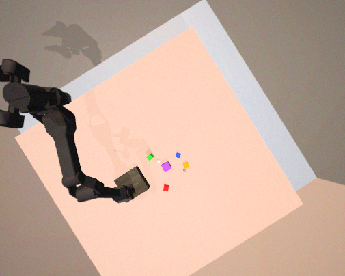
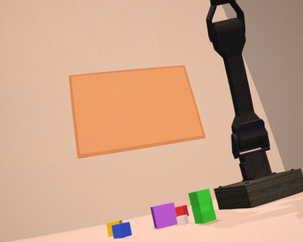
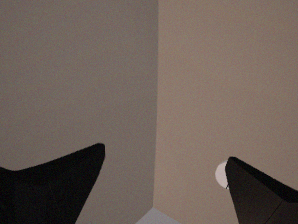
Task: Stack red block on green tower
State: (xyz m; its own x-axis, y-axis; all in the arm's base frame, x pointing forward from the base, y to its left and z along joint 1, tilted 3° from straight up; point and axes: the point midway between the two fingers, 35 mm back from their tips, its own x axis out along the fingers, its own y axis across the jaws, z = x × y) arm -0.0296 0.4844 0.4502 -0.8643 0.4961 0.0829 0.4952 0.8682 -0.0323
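My gripper tip is 440 mm above the small green block, 400 mm to the left of it and 250 mm short of it. From my gripper tip the other things lie so: purple block (500 mm to the right, 460 mm below, 310 mm ahead); then small white block (470 mm below, 450 mm to the right, 280 mm ahead); then blue block (470 mm to the right, 470 mm below, 410 mm ahead).
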